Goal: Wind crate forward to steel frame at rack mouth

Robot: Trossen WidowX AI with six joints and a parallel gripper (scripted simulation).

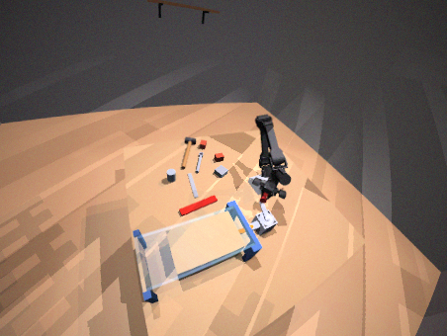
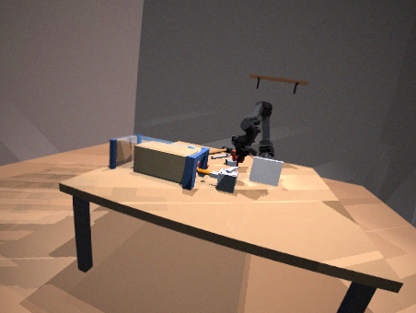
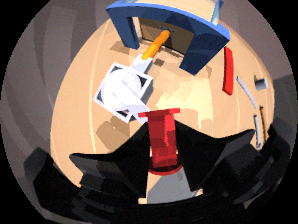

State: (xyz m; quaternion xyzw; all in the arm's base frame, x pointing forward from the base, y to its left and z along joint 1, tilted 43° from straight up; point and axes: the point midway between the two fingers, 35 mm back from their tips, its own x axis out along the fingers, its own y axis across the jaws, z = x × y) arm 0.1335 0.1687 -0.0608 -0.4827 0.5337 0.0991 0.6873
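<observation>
Right now the winch handle is 3 cm to the left of my gripper tip and 3 cm below it. Also, from my gripper tip: red grip (1 cm to the right, 1 cm behind); then blue frame (17 cm ahead, 10 cm to the left, 3 cm below); then grey winch (10 cm below, 8 cm to the left, 1 cm behind).
</observation>
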